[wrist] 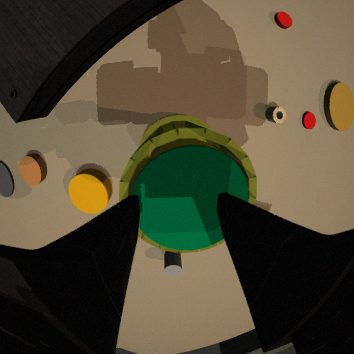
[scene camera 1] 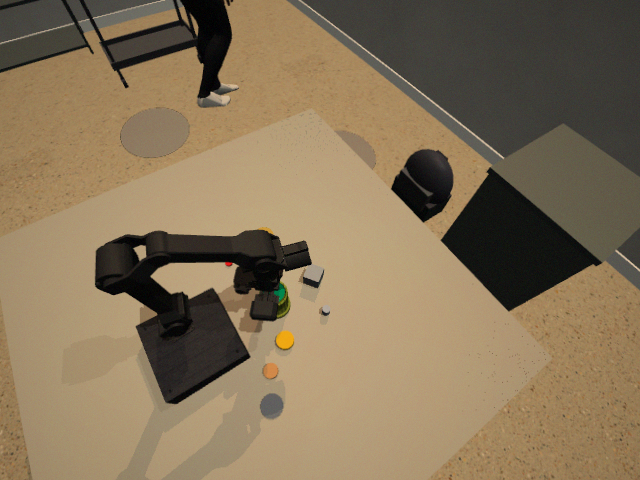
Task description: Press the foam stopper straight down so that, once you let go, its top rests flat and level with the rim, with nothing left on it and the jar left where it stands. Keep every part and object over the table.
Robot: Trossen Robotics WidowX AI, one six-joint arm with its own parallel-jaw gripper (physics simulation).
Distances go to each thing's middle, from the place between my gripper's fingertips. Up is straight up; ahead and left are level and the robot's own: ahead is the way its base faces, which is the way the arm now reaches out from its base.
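From my hand: olive-green jar [wrist: 173, 126] 60 mm below, 10 mm ahead. Green foam stopper [wrist: 178, 185] 10 mm below my hand, 10 mm ahead. Yellow disc [wrist: 90, 189] 100 mm below my hand, 100 mm to the right, 30 mm behind.
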